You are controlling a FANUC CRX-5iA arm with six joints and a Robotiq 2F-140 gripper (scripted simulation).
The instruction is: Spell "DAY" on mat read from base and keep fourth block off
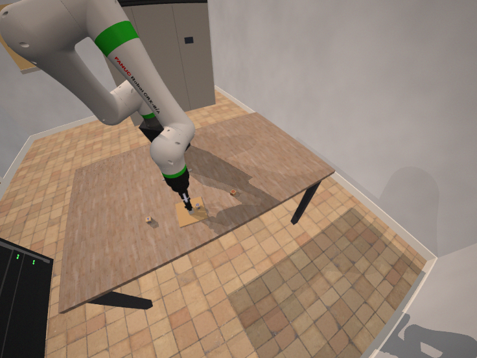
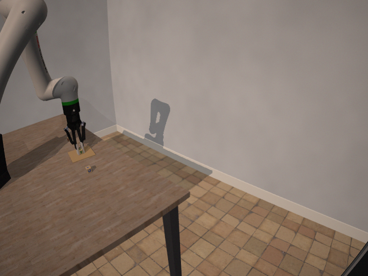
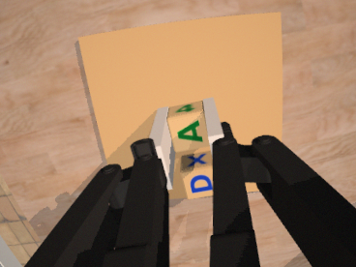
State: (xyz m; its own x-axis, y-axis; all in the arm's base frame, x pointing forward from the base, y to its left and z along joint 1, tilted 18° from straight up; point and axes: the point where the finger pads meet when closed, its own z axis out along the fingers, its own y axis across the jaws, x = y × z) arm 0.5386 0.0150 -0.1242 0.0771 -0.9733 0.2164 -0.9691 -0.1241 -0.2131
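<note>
The tan mat lies 4 cm below my hand. From my hand the other things lie so: Y block (21 cm to the right, 3 cm below, 2 cm behind); then O block (24 cm to the left, 3 cm below, 1 cm behind).
</note>
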